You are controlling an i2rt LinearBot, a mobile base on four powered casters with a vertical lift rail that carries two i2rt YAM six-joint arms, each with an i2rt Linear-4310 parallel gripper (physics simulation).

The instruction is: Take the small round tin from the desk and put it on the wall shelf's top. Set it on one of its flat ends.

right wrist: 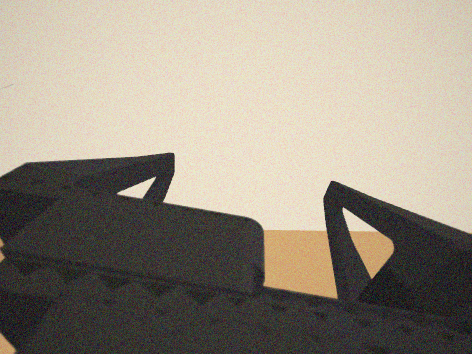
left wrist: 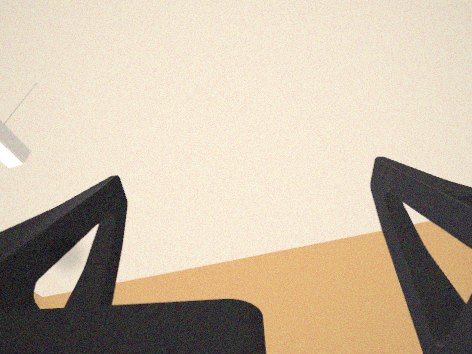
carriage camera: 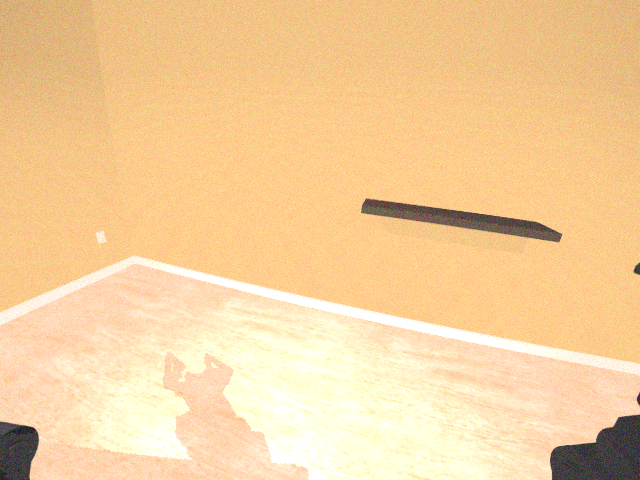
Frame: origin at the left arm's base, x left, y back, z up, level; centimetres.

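Seen in the pictures: left gripper, fingertip midpoint: [left wrist: 246,180]; right gripper, fingertip midpoint: [right wrist: 250,176].
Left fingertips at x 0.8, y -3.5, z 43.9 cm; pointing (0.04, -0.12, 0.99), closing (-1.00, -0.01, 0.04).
A point is followed by its place in that frame.
The wall shelf [carriage camera: 454,218] {x -113.7, y -118.0, z 12.4 cm} is a dark, flat board fixed to the orange wall, right of the middle in the carriage view. No object shows on its top. The small round tin and the desk do not show in these views. My left gripper [left wrist: 246,180] {x 0.8, y -3.5, z 43.9 cm} is open and empty, its fingertips wide apart and tilted up toward the ceiling. My right gripper [right wrist: 250,176] {x -67.5, y -3.5, z 43.5 cm} is open and empty, also tilted up toward the ceiling. Both grippers are far from the shelf.
The orange wall [carriage camera: 310,155] {x -29.4, y -169.1, z 37.9 cm} meets a second wall at a corner on the left. A white baseboard [carriage camera: 330,306] {x -53.9, y -160.6, z -81.8 cm} runs along the floor [carriage camera: 387,382] {x -86.2, y -92.9, z -87.3 cm}, where a shadow of an arm falls. A white wall outlet [carriage camera: 100,237] {x 166.7, y -195.3, z -47.2 cm} is at left. A ceiling lamp [left wrist: 17,147] {x 78.1, y -62.5, z 123.3 cm} shows at the left wrist view's edge.
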